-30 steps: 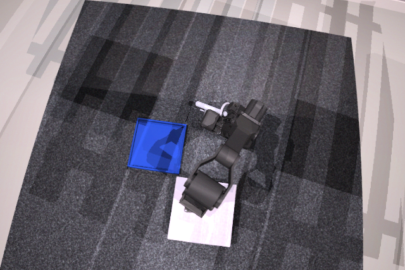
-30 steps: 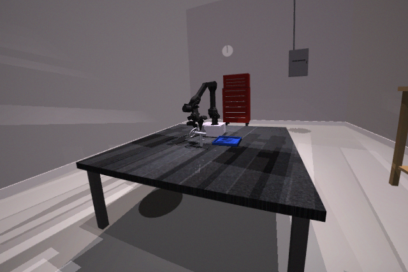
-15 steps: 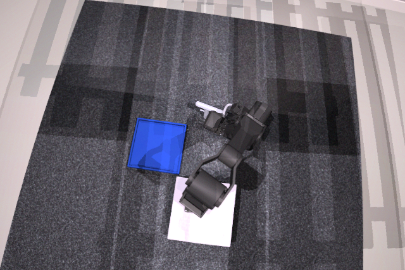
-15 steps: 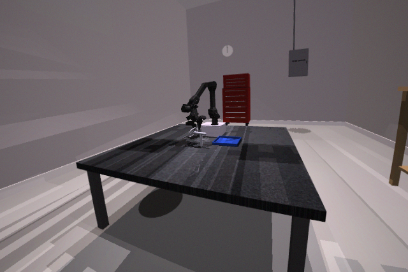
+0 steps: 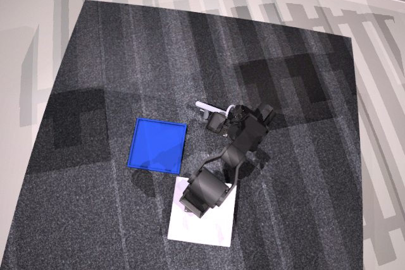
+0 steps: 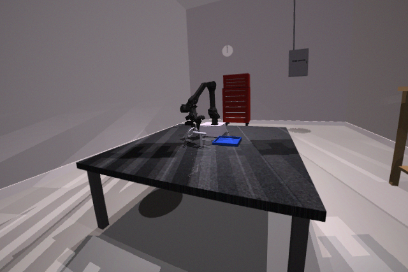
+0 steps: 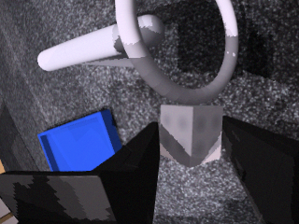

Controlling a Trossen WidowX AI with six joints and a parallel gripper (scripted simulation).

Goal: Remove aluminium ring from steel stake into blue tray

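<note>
My gripper tip is now 50 mm past the blue tray, 240 mm to the right of it and 90 mm above it. From my gripper tip the other things lie so: aluminium ring 40 mm ahead, 20 mm to the right.
</note>
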